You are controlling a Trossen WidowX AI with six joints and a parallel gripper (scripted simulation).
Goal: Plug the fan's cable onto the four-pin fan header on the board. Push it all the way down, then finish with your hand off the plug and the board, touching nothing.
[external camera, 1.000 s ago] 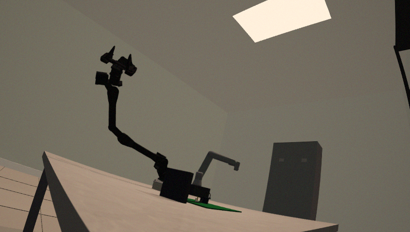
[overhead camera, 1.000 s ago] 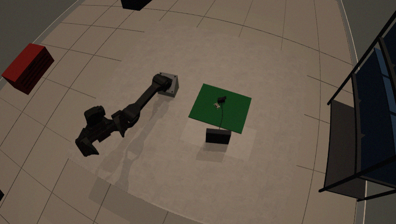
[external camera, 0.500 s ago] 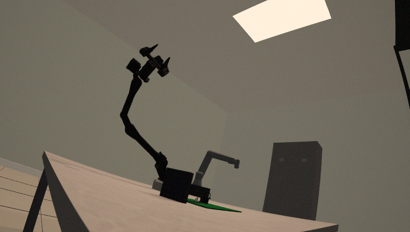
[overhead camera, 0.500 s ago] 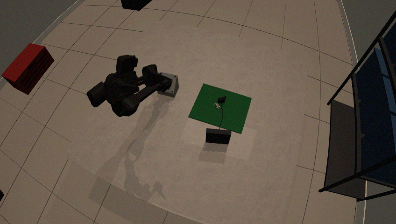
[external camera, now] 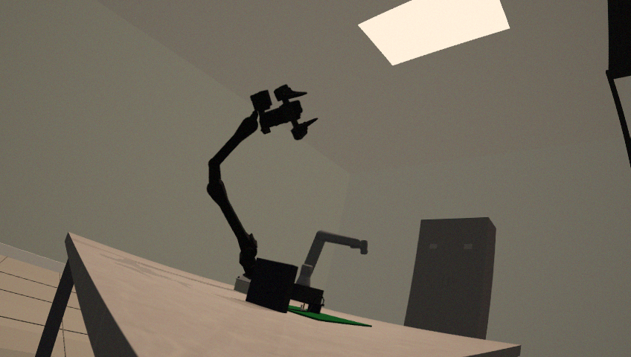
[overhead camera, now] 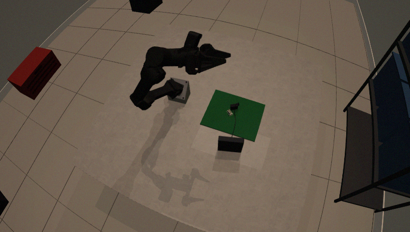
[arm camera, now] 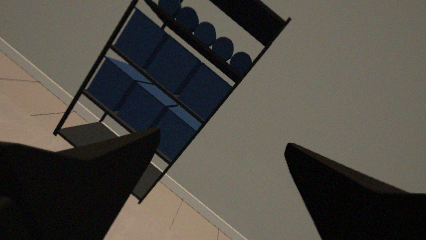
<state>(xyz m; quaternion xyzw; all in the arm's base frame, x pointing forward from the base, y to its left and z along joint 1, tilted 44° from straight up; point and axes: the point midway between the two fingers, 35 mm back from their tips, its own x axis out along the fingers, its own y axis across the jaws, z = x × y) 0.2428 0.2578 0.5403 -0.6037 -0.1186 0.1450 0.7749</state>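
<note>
Now: gripper tip 60 cm above the black fan cable plug, 23 cm to the right of it and 4 cm past it. From my gripper tip the other things lie so: black fan: 56 cm below, 4 cm ahead, 1 cm to the left; green board: 63 cm below, 20 cm to the left, 2 cm behind.
</note>
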